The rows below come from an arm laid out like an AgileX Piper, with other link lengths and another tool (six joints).
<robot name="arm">
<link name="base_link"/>
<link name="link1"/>
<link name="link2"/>
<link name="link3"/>
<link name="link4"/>
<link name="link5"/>
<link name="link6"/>
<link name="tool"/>
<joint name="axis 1" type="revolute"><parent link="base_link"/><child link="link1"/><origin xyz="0.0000 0.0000 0.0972"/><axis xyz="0 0 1"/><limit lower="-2.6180" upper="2.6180"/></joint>
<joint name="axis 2" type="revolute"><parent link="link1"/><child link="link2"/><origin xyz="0.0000 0.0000 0.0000" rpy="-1.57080 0.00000 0.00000"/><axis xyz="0 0 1"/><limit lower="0.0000" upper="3.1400"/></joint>
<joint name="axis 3" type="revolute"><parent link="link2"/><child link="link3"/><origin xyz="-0.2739 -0.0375 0.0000"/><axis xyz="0 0 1"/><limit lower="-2.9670" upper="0.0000"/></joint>
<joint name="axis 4" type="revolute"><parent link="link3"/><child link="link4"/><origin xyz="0.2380 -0.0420 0.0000" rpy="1.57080 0.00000 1.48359"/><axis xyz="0 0 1"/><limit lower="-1.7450" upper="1.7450"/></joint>
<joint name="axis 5" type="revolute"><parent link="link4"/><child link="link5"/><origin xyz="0.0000 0.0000 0.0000" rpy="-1.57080 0.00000 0.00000"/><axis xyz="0 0 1"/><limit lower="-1.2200" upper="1.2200"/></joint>
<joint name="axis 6" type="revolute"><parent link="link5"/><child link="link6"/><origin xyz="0.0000 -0.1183 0.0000" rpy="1.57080 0.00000 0.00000"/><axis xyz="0 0 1"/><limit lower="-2.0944" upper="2.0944"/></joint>
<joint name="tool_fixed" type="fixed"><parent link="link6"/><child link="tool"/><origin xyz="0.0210 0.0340 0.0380" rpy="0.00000 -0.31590 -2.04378"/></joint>
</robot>
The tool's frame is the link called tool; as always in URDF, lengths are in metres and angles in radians.
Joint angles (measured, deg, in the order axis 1, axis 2, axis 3, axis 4, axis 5, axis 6), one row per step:
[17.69 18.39 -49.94 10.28 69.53 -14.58]
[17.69 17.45 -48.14 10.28 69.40 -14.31]
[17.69 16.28 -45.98 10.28 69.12 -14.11]
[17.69 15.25 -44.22 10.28 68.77 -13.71]
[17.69 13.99 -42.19 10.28 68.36 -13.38]
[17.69 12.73 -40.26 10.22 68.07 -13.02]
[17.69 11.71 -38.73 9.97 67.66 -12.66]
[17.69 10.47 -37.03 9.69 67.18 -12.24]
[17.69 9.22 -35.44 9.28 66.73 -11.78]
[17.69 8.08 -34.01 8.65 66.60 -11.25]
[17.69 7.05 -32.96 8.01 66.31 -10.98]
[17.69 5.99 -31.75 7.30 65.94 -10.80]
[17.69 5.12 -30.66 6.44 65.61 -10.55]
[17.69 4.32 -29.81 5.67 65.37 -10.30]
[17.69 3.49 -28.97 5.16 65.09 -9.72]
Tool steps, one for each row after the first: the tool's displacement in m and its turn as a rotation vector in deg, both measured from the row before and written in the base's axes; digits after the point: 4 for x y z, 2 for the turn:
[-0.0008 -0.0001 -0.0081 -0.01 0.81 -0.16]
[-0.0009 -0.0002 -0.0096 -0.04 0.77 -0.15]
[-0.0006 0.0000 -0.0074 0.21 0.54 -0.27]
[-0.0008 -0.0001 -0.0087 0.17 0.50 -0.25]
[-0.0010 -0.0003 -0.0085 0.12 0.50 -0.28]
[-0.0001 -0.0006 -0.0065 0.06 0.19 -0.40]
[-0.0002 -0.0007 -0.0072 0.12 0.09 -0.46]
[-0.0001 -0.0010 -0.0068 0.07 -0.01 -0.54]
[-0.0002 -0.0015 -0.0068 -0.17 0.20 -0.65]
[0.0001 -0.0016 -0.0047 -0.22 -0.31 -0.52]
[0.0005 -0.0017 -0.0055 -0.36 -0.32 -0.51]
[0.0009 -0.0020 -0.0051 -0.47 -0.23 -0.61]
[0.0006 -0.0018 -0.0040 -0.38 -0.29 -0.55]
[0.0004 -0.0010 -0.0035 0.11 -0.19 -0.61]

